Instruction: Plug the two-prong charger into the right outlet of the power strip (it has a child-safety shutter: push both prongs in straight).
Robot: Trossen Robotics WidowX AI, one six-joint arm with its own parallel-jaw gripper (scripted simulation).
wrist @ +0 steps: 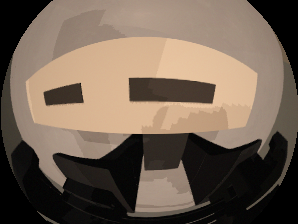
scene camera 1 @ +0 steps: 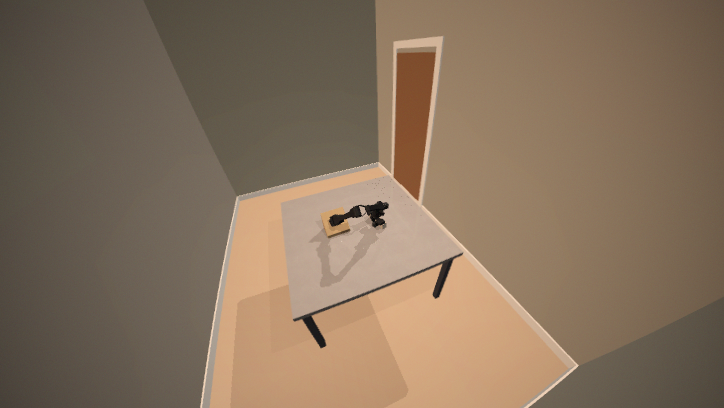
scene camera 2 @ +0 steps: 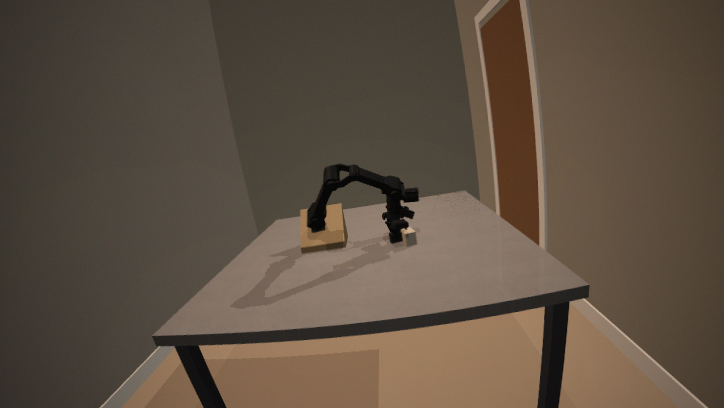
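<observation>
You'd see my gripper (wrist: 159, 131) here, and there's a charger (wrist: 161, 152) as well.
</observation>
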